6 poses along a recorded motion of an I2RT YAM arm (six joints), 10 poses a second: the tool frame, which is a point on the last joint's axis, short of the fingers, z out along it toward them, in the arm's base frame.
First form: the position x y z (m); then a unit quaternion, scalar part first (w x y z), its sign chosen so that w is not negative.
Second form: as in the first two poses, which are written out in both.
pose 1, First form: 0.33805 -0.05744 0.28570 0.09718 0.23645 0.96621 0.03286
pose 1, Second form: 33.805 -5.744 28.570 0.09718 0.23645 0.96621 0.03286
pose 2, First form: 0.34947 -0.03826 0.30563 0.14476 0.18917 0.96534 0.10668
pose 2, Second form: 34.947 -3.826 30.563 0.14476 0.18917 0.96534 0.10668
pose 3, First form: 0.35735 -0.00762 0.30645 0.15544 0.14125 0.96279 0.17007
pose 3, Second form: 35.735 -0.762 30.645 0.15544 0.14125 0.96279 0.17007
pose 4, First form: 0.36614 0.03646 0.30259 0.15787 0.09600 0.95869 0.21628
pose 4, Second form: 36.614 3.646 30.259 0.15787 0.09600 0.95869 0.21628
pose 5, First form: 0.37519 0.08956 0.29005 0.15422 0.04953 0.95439 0.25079
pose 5, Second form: 37.519 8.956 29.005 0.15422 0.04953 0.95439 0.25079
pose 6, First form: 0.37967 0.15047 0.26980 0.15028 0.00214 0.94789 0.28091
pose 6, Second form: 37.967 15.047 26.980 0.15028 0.00214 0.94789 0.28091
